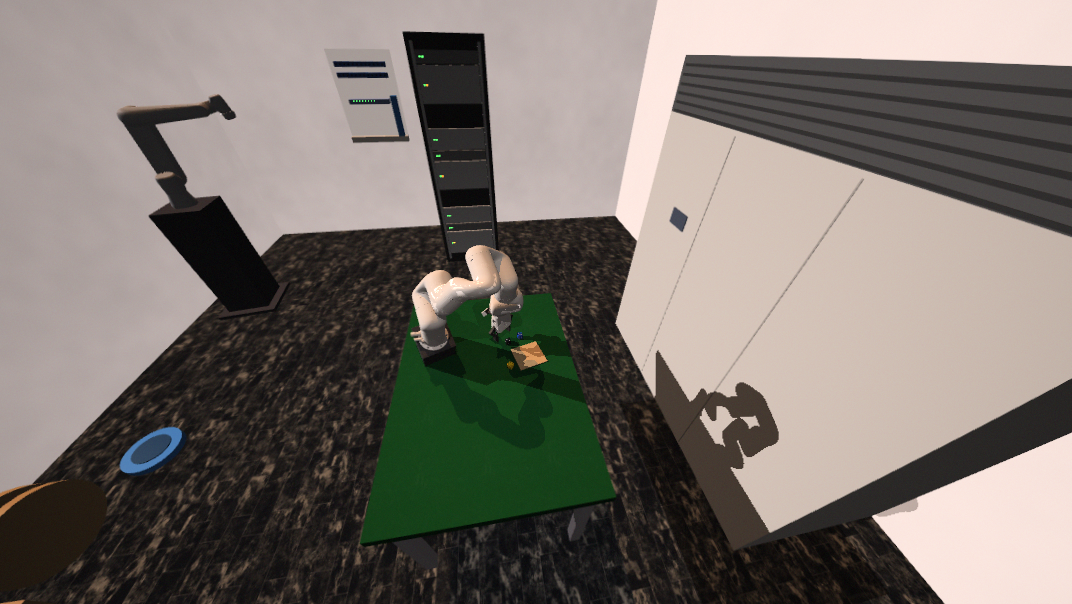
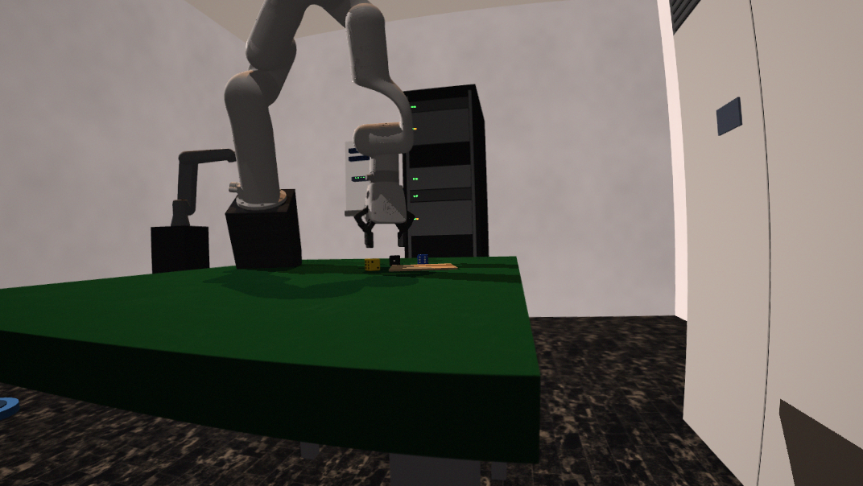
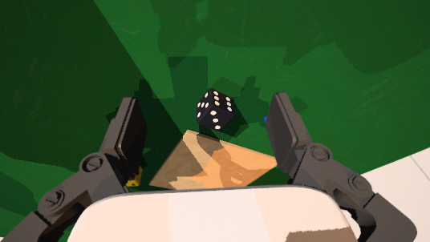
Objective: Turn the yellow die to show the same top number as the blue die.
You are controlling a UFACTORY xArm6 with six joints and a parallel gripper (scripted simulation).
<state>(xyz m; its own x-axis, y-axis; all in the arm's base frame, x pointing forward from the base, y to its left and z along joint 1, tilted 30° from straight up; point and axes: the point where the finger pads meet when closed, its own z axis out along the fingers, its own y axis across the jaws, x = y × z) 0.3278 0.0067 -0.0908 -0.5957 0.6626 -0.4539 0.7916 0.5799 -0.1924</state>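
The black die lies 4 cm below my hand, 2 cm to the right of it and 2 cm ahead of it. From my hand the other things lie so: yellow die: 17 cm to the right, 4 cm below; then blue die: 9 cm ahead, 4 cm below; then mat: 13 cm to the right, 10 cm ahead, 5 cm below.
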